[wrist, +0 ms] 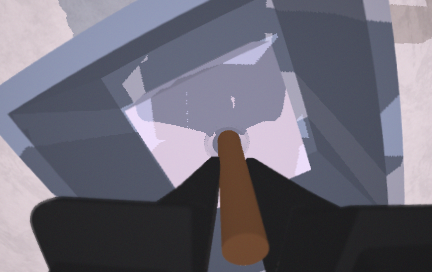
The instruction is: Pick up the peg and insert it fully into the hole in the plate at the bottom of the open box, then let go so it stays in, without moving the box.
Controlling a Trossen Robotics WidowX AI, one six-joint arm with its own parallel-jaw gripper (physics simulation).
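Places are measured from the arm's base along level axes (x ahead, y left, z up), in millimetres.
Where they show: gripper, fingertip midpoint: (231, 165).
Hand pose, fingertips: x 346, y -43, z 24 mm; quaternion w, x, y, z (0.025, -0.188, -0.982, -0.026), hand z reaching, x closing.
Note:
Each offset is from my fingertips to the top centre of the thing. "spot": to the spot under its first point. Level surfaces: height alone.
My gripper (231, 165) is shut on a brown round peg @(dx +0, dy -2, dz +52 mm) (236, 185), with a black finger on each side of it. The peg's near end faces the camera at the bottom of the view, and its far end points down into the open blue-grey box @(dx +0, dy +0, dz +13 mm) (330, 65). The pale plate @(dx +0, dy +0, dz -24 mm) (270, 145) lies at the bottom of the box. The far end of the peg overlaps the hole @(spot: dx +6, dy +6, dz -42 mm) (217, 143) in the plate and covers most of it; part of the hole's round rim shows beside the peg. Whether the tip is inside the hole or above it I cannot tell.
The box walls rise on the left, the far side and the right around the plate. A dark shadow lies across the far half of the plate. A light, mottled table surface @(dz -84 mm) (30, 35) shows outside the box.

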